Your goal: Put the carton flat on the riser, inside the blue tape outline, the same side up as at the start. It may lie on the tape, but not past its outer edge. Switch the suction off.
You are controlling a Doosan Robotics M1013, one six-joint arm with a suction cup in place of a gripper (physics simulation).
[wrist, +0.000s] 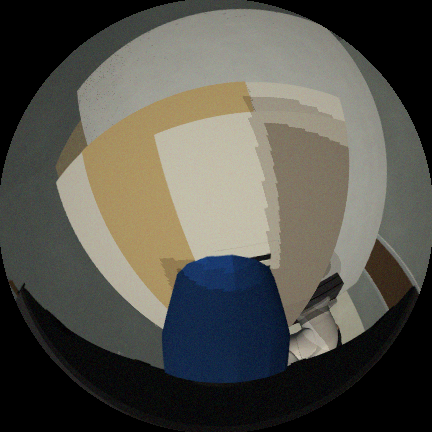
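Pixels of known places: hand, its tool point: (223, 262); arm's base, origin of its link: (312, 310).
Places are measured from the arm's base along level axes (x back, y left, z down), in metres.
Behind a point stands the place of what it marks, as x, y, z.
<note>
The carton (215, 180) fills the middle of the wrist view. Its top is cream with tan bands, and a broad shadow covers the right part. A strip of its brown side (70, 152) shows at the left. My blue suction cup (227, 272) is against its top face and holds it, hiding part of that face. The carton's underside is hidden. A light grey surface (210, 45) {-0.969, -0.090, 0.071} shows beyond the carton's far and right edges; I cannot tell whether it is the riser. The blue tape outline does not show.
A brown object with a pale rim (387, 275) is at the right. Dark slatted parts (325, 292) {-0.132, -0.072, 0.007} and white rounded arm parts (317, 337) {-0.078, 0.019, -0.160} are at the lower right. The dark grey-green floor (30, 220) shows at the left.
</note>
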